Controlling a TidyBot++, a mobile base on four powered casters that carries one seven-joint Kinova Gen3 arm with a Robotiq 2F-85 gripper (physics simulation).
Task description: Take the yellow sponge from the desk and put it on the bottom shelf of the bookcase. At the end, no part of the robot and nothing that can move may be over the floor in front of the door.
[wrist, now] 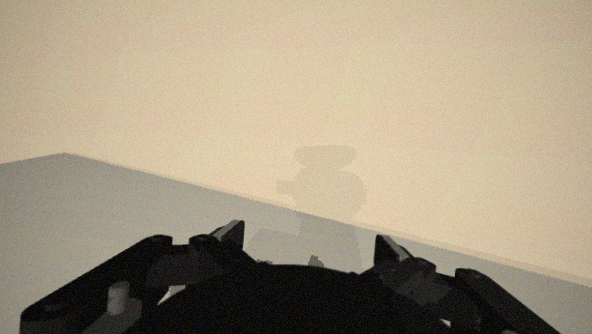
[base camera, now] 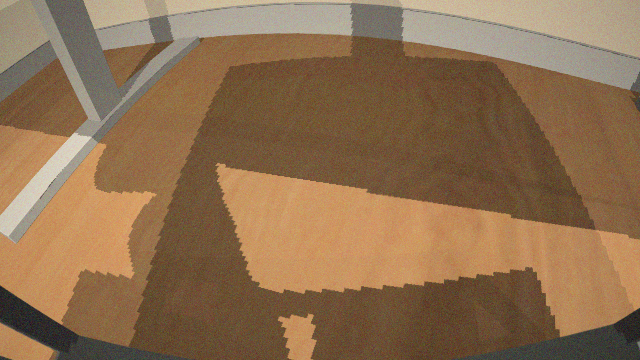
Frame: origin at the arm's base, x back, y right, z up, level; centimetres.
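Where they show: gripper, fingertip midpoint: (wrist: 307,242).
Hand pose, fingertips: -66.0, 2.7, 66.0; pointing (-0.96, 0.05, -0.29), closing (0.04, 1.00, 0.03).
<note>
After its pixels a point has its place, as x, y, z.
My gripper (wrist: 307,242) @(-66.0, 2.7, 66.0) is open, with its two dark fingers wide apart and nothing between them. It is over the grey desk top (wrist: 125,200) @(-86.5, -25.9, 55.4), which runs along the wall in the wrist view; one far corner of it shows at the left. How high the fingertips are above the desk I cannot tell. The yellow sponge does not show in either view. The dark gripper body hides the near part of the desk. The bookcase does not show in either view.
In the base camera view a grey desk leg (base camera: 82,60) @(-62.6, -49.3, -23.0) stands on a long foot bar (base camera: 47,182) at the left. A pale wall (base camera: 280,17) @(-95.7, -13.7, -34.7) with a grey baseboard runs across the back. Shadows lie on the wooden floor (base camera: 350,230) @(-34.9, 0.8, -39.6). The door does not show.
</note>
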